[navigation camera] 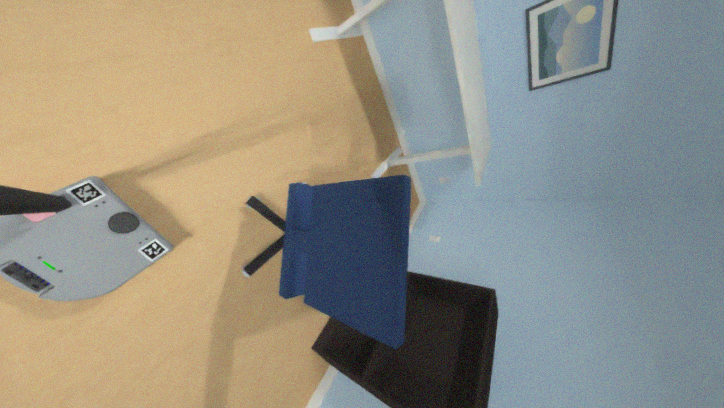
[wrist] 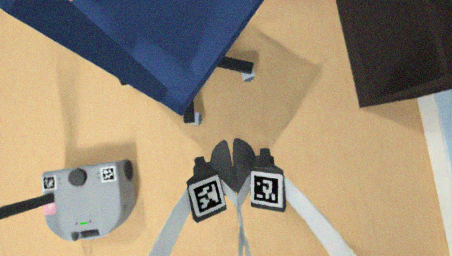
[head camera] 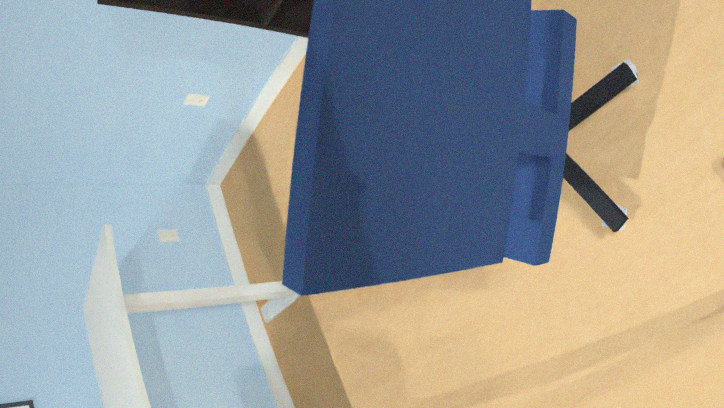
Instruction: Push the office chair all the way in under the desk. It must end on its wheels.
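Where they show: gripper, between the fingertips: (wrist: 233,158); robot's base, origin of its link: (navigation camera: 123,221) (wrist: 99,173).
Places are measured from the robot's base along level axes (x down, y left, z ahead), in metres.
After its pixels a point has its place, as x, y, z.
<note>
The blue office chair (head camera: 430,141) {-0.808, -0.319, 0.351} (navigation camera: 354,253) {-0.823, -0.354, 0.317} (wrist: 150,40) {-0.470, -0.472, 0.391} stands upright on its black leg base, with its broad blue back toward the head camera. Small light wheels show at the leg ends; other wheels are hidden. The white desk (head camera: 103,314) {-0.950, -0.667, 1.751} (navigation camera: 468,91) {-0.950, -0.237, 1.581} stands against the wall, its top apart from the chair in the head and navigation views. The chair's back covers part of the desk's near leg. My gripper (wrist: 233,158) {-0.964, -0.666, 0.032} is shut and empty in the wrist view, pointing down over the floor, with the chair beyond its tips. It does not show in the other two views.
A dark brown bookcase (head camera: 227,14) {-0.615, -1.323, 0.906} (navigation camera: 493,314) {-1.060, -1.362, 0.789} (wrist: 367,65) {-0.100, -1.334, 0.305} stands near the chair against the wall. My grey base (navigation camera: 86,243) {-0.160, 0.001, -0.100} (wrist: 90,200) {-0.160, -0.041, -0.100} is on the floor on the leg side of the chair. A framed picture (navigation camera: 572,45) {-1.500, -0.276, 2.262} hangs above the desk.
</note>
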